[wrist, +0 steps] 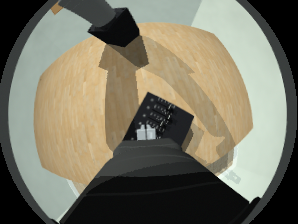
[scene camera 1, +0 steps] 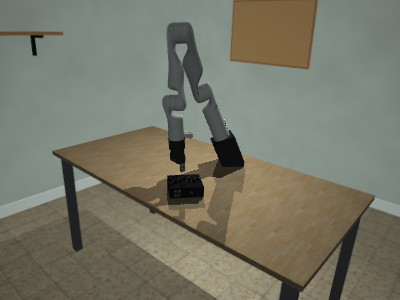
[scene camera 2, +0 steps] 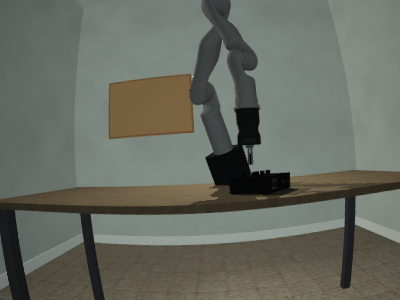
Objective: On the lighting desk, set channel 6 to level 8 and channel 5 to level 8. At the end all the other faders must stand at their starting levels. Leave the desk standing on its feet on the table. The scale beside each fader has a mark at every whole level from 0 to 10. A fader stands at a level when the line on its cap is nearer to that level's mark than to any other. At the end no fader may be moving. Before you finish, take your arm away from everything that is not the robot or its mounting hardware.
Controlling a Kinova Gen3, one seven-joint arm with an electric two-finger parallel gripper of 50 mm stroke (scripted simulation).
Labels:
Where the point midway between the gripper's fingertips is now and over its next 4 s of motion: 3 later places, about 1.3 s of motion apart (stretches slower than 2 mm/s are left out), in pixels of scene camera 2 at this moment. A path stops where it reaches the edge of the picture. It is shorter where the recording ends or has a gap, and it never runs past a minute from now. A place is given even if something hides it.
My gripper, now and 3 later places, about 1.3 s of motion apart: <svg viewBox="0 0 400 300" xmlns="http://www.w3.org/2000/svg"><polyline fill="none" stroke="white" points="250,164 258,163 259,163 260,169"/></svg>

